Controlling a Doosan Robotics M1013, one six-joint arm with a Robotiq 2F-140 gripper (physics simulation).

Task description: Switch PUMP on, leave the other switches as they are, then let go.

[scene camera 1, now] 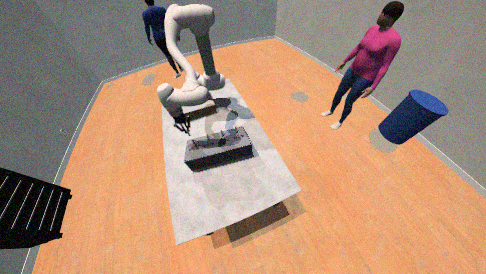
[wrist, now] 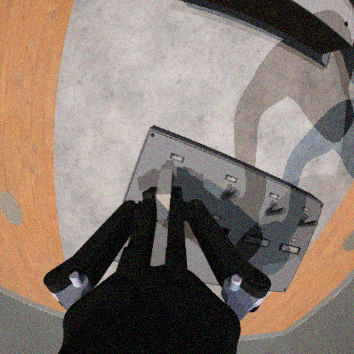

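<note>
The grey switch panel lies on the pale table. Three dark lever switches show in the wrist view: one lever near the middle, another lever right of it, and a third lever near the right edge. The labels are too blurred to read, so which one is PUMP cannot be told. My gripper is shut and empty. It hangs by the panel's left end on the robot's side, and its fingers hide part of the panel in the wrist view.
A long dark block lies between the panel and the robot base. A person in pink and a blue barrel stand right of the table. A person in blue stands behind the arm. A black slatted structure is at the left.
</note>
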